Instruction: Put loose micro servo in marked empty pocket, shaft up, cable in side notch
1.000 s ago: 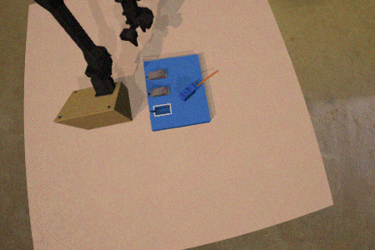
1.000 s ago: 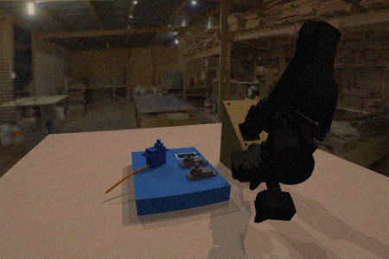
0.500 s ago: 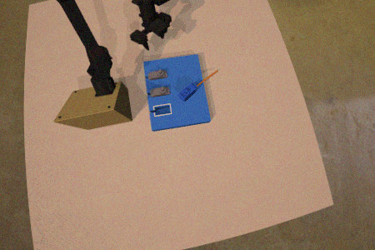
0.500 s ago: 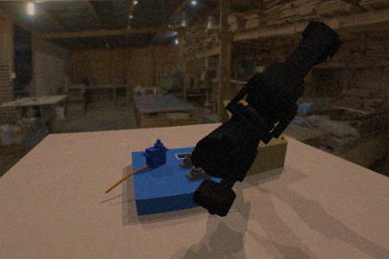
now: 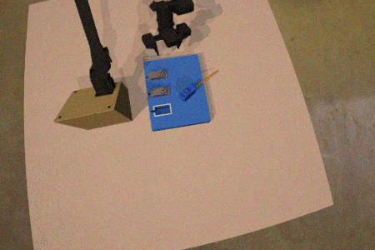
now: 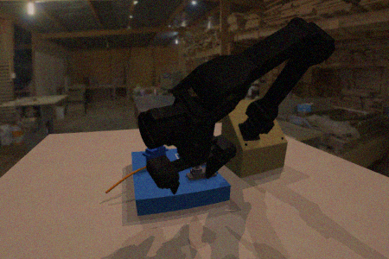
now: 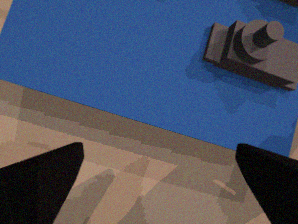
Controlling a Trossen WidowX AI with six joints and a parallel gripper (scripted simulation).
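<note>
Now: gripper tip 50 mm short of the blue deck, 160 mm to the left of it and 50 mm above it.
</note>
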